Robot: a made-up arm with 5 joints.
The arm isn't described. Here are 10 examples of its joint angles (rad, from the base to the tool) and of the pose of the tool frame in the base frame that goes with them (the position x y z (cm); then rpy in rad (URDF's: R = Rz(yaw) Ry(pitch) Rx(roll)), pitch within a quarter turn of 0, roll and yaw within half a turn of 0).
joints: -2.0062 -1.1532 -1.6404 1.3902 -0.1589
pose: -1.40 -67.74 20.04 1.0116 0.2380 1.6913
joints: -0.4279 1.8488 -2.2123 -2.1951 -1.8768
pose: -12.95 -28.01 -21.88 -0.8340 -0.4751 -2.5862
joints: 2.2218 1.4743 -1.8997 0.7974 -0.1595
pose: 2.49 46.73 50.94 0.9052 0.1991 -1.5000
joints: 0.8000 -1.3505 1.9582 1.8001 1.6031
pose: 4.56 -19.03 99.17 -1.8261 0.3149 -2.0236
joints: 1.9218 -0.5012 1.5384 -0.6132 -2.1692
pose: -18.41 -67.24 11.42 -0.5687 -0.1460 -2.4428
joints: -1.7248 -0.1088 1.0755 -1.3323 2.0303
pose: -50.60 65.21 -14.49 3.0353 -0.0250 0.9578
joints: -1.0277 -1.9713 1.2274 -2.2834 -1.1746
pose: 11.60 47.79 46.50 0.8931 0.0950 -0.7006
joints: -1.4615 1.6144 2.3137 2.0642 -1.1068
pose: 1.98 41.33 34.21 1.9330 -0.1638 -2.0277
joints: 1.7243 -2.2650 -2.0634 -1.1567 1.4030
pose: -21.04 60.44 65.60 -2.6503 0.3795 0.3752
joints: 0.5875 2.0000 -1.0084 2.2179 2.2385
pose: 22.29 94.15 4.87 -2.6691 1.1783 0.4324
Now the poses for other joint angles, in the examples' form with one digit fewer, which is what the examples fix.
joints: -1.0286 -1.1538 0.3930 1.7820 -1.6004
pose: -25.0 11.1 57.6 1.251 -0.276 1.218
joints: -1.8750 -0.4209 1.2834 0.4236 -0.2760
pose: -23.5 59.4 -13.9 -1.631 0.098 -1.322
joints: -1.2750 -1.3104 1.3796 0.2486 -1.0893
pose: -7.8 59.3 27.1 2.884 0.658 -2.826
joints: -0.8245 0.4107 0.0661 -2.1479 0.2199
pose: -68.5 46.4 -17.8 -2.976 -0.293 -0.112
